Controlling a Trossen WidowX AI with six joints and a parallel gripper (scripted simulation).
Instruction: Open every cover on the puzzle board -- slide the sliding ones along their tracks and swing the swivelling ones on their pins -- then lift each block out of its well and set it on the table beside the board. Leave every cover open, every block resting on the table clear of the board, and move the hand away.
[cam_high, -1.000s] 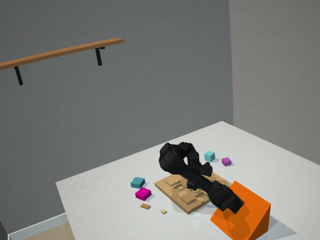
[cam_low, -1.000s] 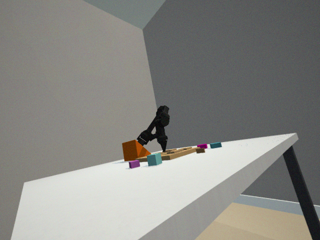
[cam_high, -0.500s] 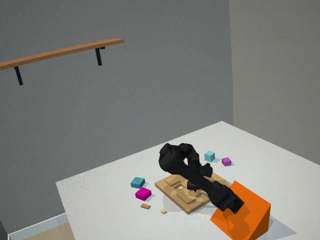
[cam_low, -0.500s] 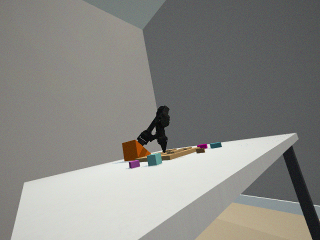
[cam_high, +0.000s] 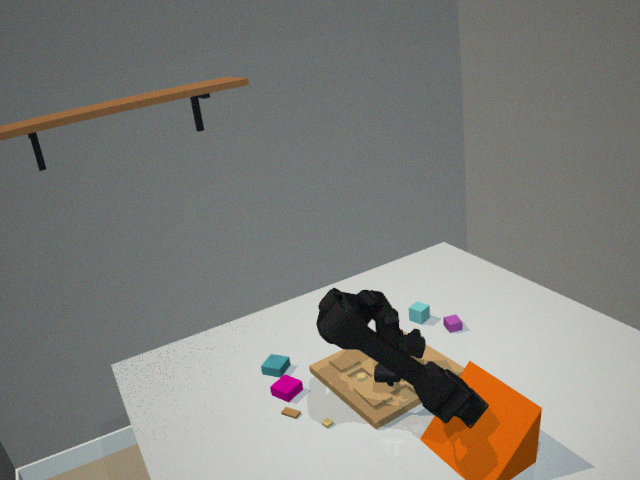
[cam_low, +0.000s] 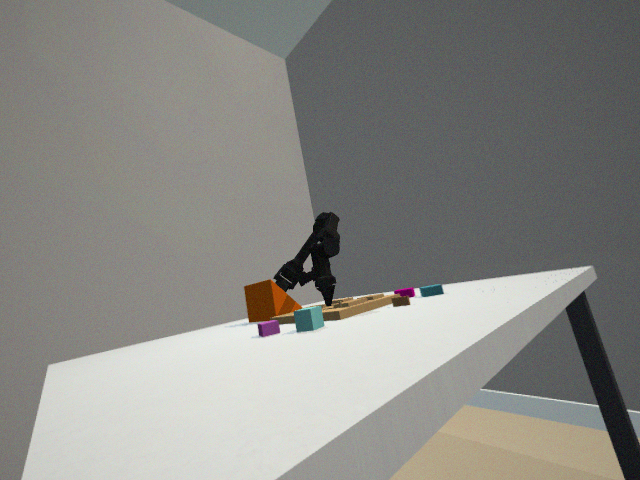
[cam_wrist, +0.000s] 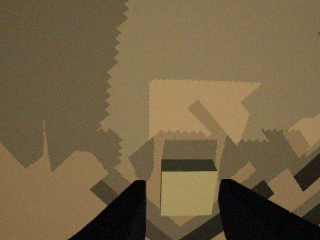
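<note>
The tan puzzle board lies 5 cm ahead of my gripper tip. The rest, counted from my gripper tip: flat brown piece (26 cm to the left, 5 cm ahead, 1 cm below); purple block (29 cm to the right, 13 cm ahead); magenta block (24 cm to the left, 13 cm ahead).
</note>
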